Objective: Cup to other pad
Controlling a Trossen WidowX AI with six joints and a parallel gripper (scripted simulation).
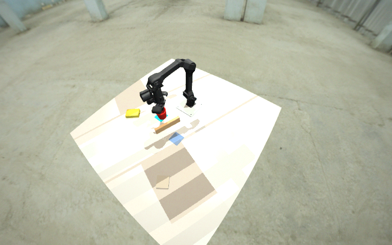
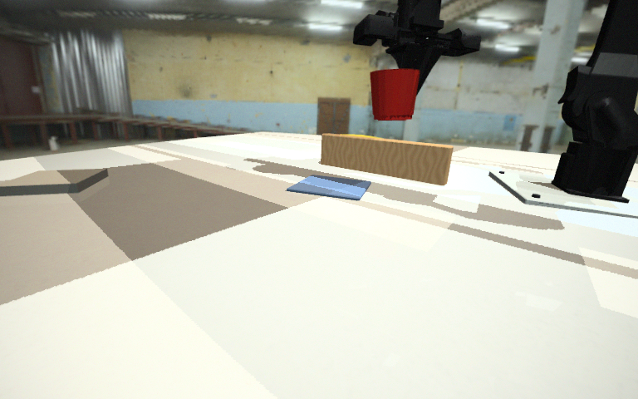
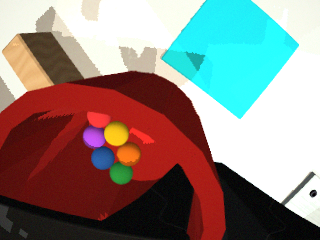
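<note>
Right now the cyan pad is 50 mm to the right of my gripper tip and 120 mm below it. Also, from my gripper tip: wooden bar 30 mm ahead, 60 mm to the left, 100 mm below; then blue pad 60 mm ahead, 180 mm to the left, 120 mm below; then red cup 30 mm ahead, 20 mm to the left.
</note>
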